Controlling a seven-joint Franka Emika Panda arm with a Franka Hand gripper.
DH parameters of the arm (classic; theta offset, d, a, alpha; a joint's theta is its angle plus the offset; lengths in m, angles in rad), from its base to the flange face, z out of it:
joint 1: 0 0.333 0 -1.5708
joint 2: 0 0 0 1.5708
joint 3: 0 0.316 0.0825 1.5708
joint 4: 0 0 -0.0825 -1.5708
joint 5: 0 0.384 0 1.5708
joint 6: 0 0 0.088 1.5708
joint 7: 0 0.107 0 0
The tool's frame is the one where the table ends.
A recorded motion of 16 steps. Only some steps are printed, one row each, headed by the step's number.
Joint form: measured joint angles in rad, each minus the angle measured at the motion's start. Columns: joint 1, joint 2, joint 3, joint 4, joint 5, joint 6, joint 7.
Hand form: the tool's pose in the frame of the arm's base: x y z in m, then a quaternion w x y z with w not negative. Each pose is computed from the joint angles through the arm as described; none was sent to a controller.
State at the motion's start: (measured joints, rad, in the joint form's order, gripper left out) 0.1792 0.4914 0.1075 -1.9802 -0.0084 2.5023 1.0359
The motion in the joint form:
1: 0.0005 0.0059 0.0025 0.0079 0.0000 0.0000 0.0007
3: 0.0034 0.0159 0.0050 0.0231 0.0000 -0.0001 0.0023
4: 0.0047 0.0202 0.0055 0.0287 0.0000 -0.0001 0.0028
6: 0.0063 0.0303 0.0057 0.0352 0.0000 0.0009 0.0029
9: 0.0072 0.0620 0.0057 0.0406 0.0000 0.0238 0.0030
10: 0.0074 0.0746 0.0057 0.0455 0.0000 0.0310 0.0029
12: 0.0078 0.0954 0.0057 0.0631 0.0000 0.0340 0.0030
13: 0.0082 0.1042 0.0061 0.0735 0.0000 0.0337 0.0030
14: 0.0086 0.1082 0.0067 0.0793 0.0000 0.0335 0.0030
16: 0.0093 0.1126 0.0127 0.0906 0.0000 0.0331 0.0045
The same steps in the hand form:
1: 0.5935 0.1746 0.2199 0.02952 -0.92929 0.36816 0.00040
3: 0.5967 0.1787 0.2198 0.03198 -0.92973 0.36685 -0.00092
4: 0.5978 0.1801 0.2194 0.03265 -0.92988 0.36640 -0.00122
6: 0.5986 0.1815 0.2158 0.03230 -0.93011 0.36586 0.00015
9: 0.5988 0.1823 0.2003 0.03258 -0.92994 0.36626 0.00243
10: 0.5995 0.1827 0.1950 0.03293 -0.92985 0.36645 0.00299
12: 0.6031 0.1838 0.1891 0.03368 -0.92964 0.36690 0.00364
13: 0.6054 0.1848 0.1876 0.03450 -0.92964 0.36684 0.00343
14: 0.6066 0.1858 0.1873 0.03528 -0.92972 0.36656 0.00301
16: 0.6088 0.1904 0.1891 0.03887 -0.93025 0.36486 0.00160

